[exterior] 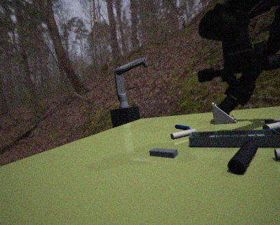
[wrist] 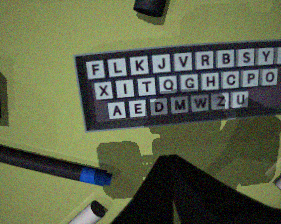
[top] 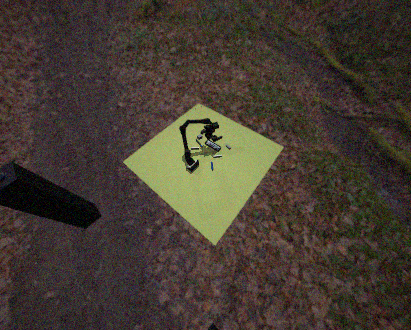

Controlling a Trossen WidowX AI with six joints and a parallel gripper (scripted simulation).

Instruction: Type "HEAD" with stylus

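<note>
Right now the blue stylus is 16 cm behind my gripper tip, 19 cm to the right of it and 9 cm below it. Round my gripper tip: grey block (14 cm ahead, 17 cm to the right, 9 cm below); then dark cylinder (14 cm ahead, 1 cm to the right, 9 cm below).
</note>
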